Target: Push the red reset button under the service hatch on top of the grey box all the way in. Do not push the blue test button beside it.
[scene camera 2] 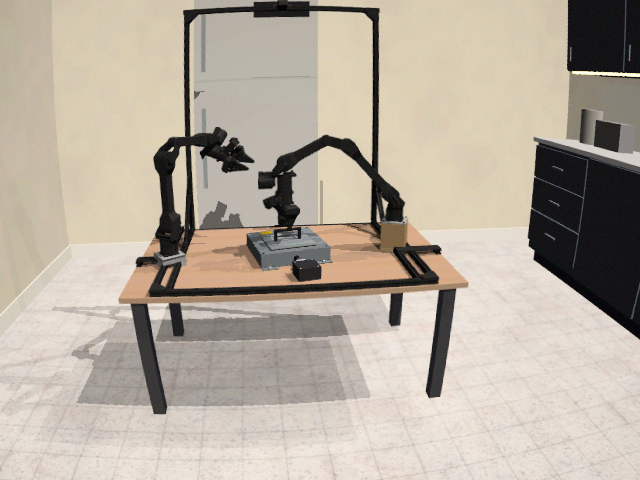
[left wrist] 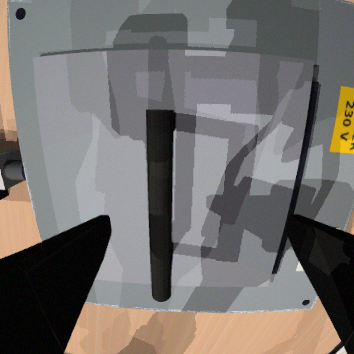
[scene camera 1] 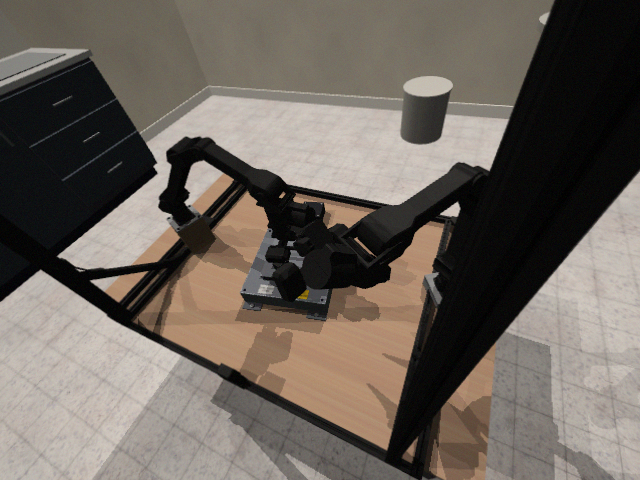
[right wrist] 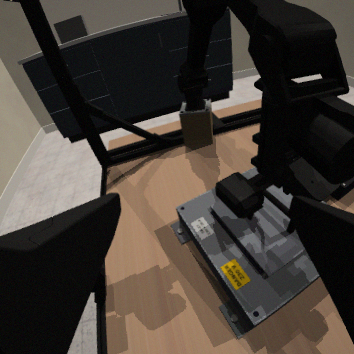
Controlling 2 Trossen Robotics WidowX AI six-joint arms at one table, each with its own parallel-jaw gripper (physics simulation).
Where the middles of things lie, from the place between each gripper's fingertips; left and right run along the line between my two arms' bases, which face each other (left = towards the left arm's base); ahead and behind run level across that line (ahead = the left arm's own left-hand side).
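My left hand is 2 cm above the service hatch (left wrist: 193,154) and 2 cm short of it. Grey box (scene camera 1: 256,291), from my left hand: 8 cm below, 6 cm ahead. Going by its middle, the grey box is nearer to my left hand than to my right hand.
My right hand is 25 cm above the service hatch, 12 cm to the right of it and 18 cm short of it. Grey box, from my right hand: 30 cm below, 11 cm to the left, 21 cm ahead.
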